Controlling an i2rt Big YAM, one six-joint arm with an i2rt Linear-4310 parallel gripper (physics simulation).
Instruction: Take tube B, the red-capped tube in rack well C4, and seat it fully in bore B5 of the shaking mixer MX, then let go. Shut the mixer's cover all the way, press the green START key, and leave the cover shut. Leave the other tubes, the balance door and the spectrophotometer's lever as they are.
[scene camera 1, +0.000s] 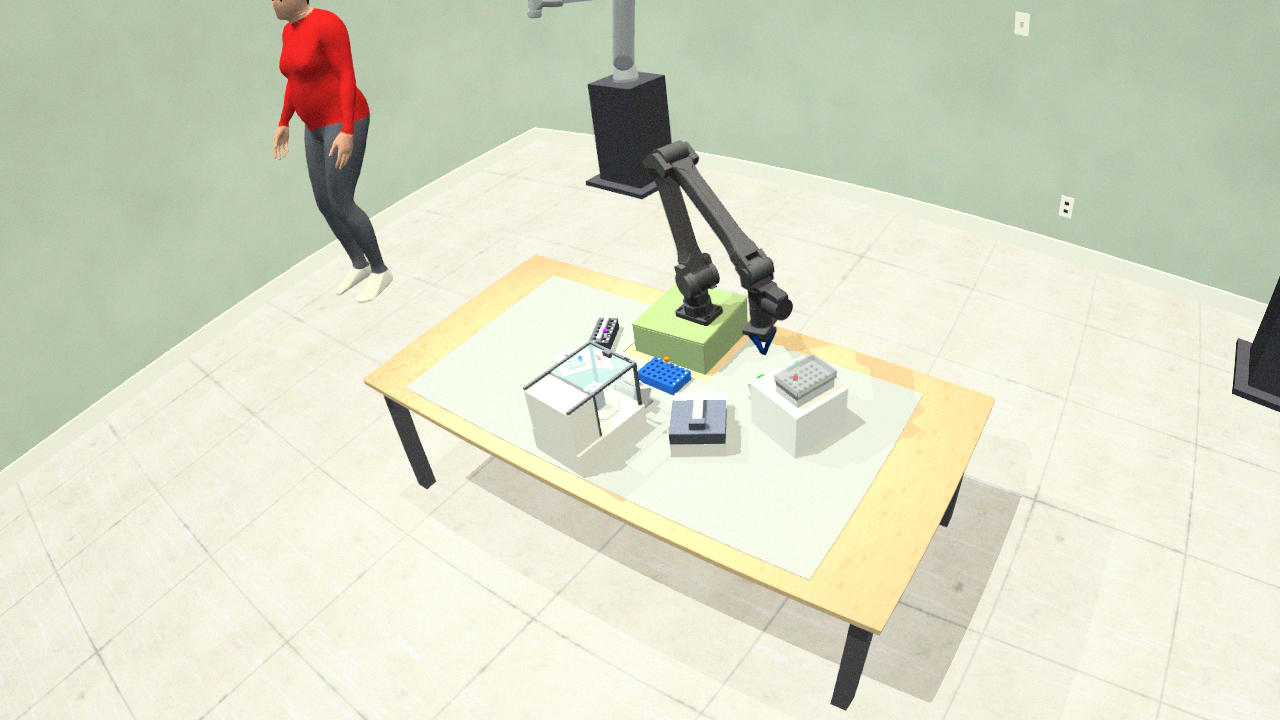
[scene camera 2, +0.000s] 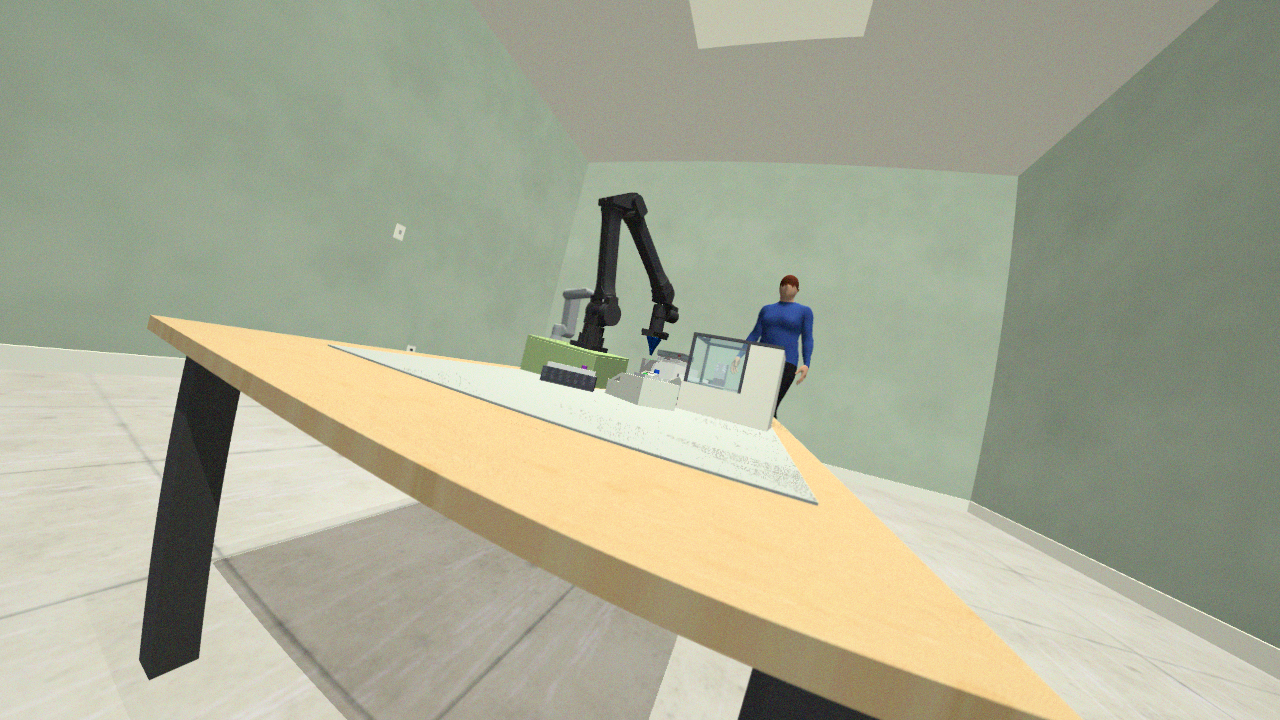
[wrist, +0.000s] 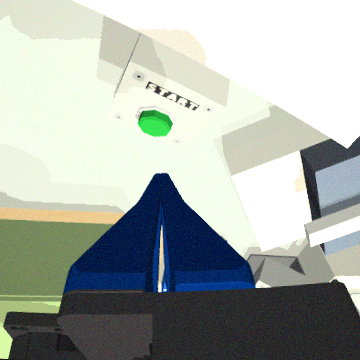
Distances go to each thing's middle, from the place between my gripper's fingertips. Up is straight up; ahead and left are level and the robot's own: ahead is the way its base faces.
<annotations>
Now: the green START button (wrist: 153, 122) 10 mm to the right of my hand and 80 mm below it. Round my hand: small dial unit (wrist: 268, 270) (240 mm ahead, 280 mm to the right, 110 mm below); glass-walled white box (scene camera 2: 738, 381) (380 mm ahead, 290 mm to the right, 40 mm below); white mixer (scene camera 1: 796, 426) (40 mm ahead, 140 mm to the left, 50 mm below).
</annotations>
